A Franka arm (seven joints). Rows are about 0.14 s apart.
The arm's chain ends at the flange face. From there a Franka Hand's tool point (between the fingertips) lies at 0.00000 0.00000 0.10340 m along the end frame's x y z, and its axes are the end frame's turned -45 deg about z.
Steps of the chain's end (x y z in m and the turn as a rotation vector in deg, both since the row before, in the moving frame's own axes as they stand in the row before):
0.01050, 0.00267, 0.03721, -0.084, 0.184, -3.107
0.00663, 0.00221, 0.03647, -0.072, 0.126, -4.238
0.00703, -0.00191, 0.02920, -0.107, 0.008, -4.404
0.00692, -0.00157, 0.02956, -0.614, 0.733, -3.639
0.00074, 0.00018, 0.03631, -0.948, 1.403, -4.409
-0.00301, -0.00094, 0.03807, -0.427, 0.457, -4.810
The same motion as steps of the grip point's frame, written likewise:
0.00567, 0.00965, 0.03721, -0.190, 0.071, -3.107
0.00320, 0.00650, 0.03647, -0.140, 0.038, -4.238
0.00620, 0.00377, 0.02920, -0.081, -0.070, -4.404
0.00621, 0.00550, 0.02955, -0.952, 0.084, -3.639
0.00109, 0.00362, 0.03626, -1.662, 0.322, -4.409
-0.00138, -0.00167, 0.03806, -0.625, 0.021, -4.810

